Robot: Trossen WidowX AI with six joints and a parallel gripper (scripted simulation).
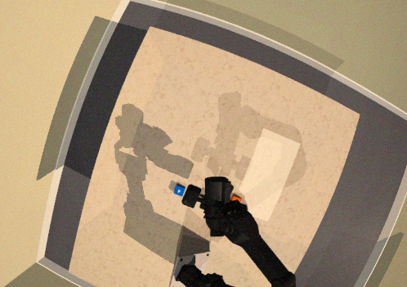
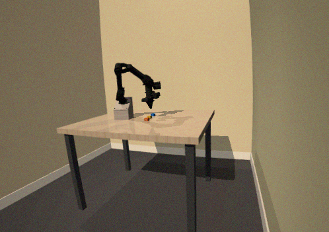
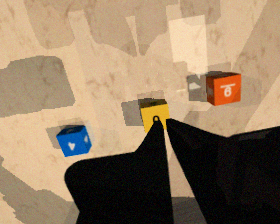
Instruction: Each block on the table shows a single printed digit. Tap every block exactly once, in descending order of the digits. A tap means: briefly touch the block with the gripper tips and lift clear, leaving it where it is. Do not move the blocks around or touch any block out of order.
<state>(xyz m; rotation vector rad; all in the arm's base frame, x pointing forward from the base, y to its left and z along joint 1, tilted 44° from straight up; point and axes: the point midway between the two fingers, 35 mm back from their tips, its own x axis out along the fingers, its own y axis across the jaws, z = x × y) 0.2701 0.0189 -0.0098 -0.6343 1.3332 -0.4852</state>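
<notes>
The yellow block is 7 cm below my gripper tip and 2 cm behind it. Also, from my gripper tip: orange block 9 cm to the right, 7 cm below; then blue block 11 cm to the left, 7 cm below, 4 cm behind.
</notes>
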